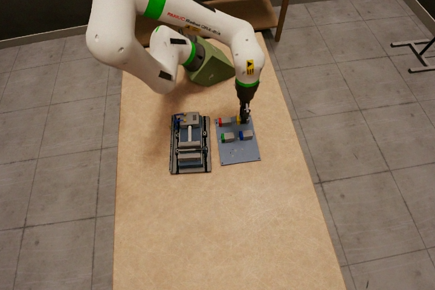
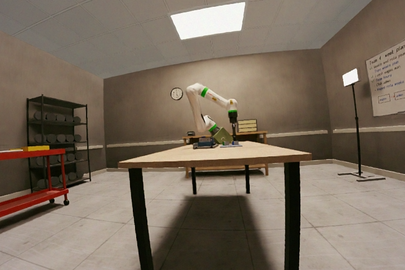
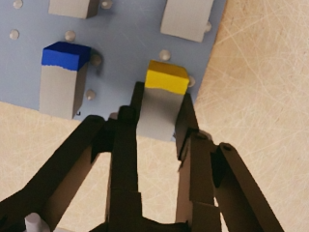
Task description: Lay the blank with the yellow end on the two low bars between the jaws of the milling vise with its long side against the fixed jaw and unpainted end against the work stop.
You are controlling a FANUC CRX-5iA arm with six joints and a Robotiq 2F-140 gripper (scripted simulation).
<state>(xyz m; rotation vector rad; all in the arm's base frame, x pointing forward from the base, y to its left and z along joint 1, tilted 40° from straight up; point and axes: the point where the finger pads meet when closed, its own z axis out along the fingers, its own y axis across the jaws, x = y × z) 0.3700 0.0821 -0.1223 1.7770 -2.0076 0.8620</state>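
Now: the blue-ended blank 90 mm ahead of my hand, 20 mm to the right of it and 30 mm below it. Round my hand: green-ended blank (70 mm ahead, 100 mm to the right, 30 mm below); then blue-grey plate (80 mm ahead, 60 mm to the right, 60 mm below); then red-ended blank (20 mm behind, 90 mm to the right, 30 mm below).
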